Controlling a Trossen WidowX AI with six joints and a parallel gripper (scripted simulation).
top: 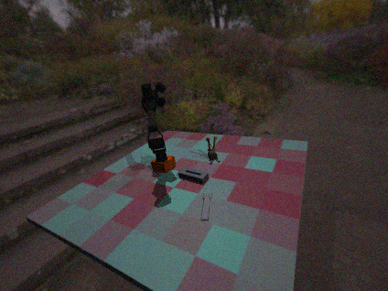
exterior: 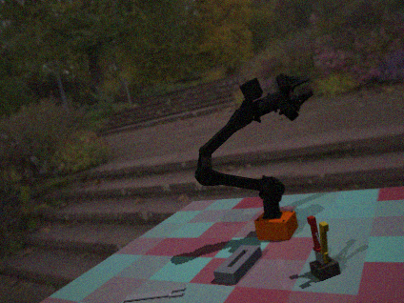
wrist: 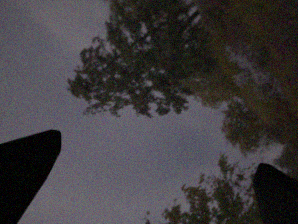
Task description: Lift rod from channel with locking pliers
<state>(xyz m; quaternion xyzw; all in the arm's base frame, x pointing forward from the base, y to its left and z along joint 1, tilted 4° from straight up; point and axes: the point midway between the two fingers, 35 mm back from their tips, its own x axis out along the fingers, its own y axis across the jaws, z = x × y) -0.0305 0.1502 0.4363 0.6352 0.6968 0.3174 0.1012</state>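
Now: the yellow handle 38 cm ahead of my gripper tip, 1 cm to the right of it and 40 cm below it. Round my gripper tip: channel block (30 cm ahead, 29 cm to the right, 48 cm below); dark holster (36 cm ahead, 3 cm to the right, 49 cm below); yellow rod (30 cm ahead, 29 cm to the right, 49 cm below).
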